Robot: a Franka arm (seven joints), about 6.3 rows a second.
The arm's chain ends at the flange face. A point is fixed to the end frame.
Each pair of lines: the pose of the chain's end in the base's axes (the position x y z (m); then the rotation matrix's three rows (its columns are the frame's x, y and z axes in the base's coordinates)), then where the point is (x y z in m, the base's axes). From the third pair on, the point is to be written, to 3 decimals.
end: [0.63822 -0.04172 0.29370], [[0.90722 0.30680 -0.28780], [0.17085 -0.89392 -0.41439], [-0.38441 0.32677 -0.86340]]
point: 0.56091 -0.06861 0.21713
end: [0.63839 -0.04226 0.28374], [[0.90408 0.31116 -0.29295], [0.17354 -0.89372 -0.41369], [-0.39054 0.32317 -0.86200]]
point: 0.56060 -0.06921 0.20768
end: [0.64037 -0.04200 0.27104], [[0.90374 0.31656 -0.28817], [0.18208 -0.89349 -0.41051], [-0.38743 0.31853 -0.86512]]
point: 0.563 -0.069 0.195
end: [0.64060 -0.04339 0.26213], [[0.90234 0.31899 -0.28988], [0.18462 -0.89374 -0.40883], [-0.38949 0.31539 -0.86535]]
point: 0.563 -0.070 0.186
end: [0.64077 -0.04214 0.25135], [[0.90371 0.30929 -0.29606], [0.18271 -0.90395 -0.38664], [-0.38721 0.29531 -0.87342]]
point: 0.563 -0.067 0.175
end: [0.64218 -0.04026 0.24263], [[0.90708 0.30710 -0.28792], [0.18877 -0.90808 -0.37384], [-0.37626 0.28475 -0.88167]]
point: 0.565 -0.064 0.165
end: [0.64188 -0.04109 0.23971], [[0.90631 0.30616 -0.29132], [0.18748 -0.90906 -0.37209], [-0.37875 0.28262 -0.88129]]
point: 0.564 -0.064 0.162
